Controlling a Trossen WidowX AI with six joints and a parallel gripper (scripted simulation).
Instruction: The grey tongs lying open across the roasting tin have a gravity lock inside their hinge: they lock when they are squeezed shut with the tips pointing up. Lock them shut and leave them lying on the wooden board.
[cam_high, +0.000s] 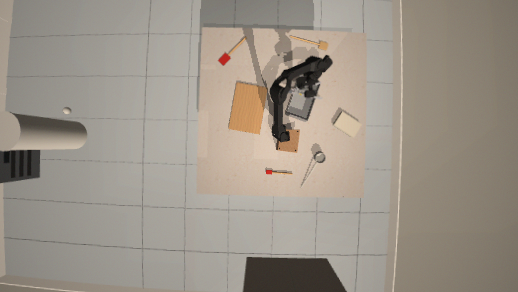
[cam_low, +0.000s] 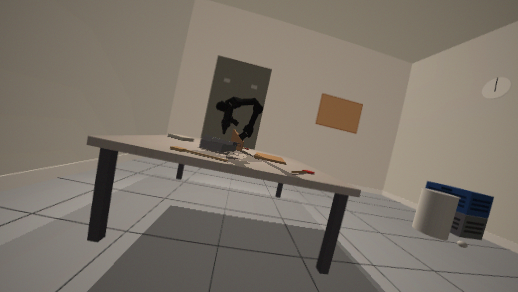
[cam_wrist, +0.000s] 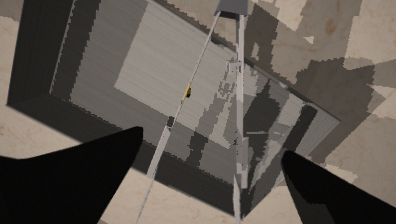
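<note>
Now: gripper tip 40 mm past the grey roasting tin, 10 mm to the left of it and 90 mm above it. From my gripper tip the other things lie so: cream block (250 mm behind, 350 mm to the right, 110 mm below); red-headed tool (340 mm ahead, 520 mm to the left, 110 mm below); wooden board (100 mm behind, 400 mm to the left, 110 mm below).
</note>
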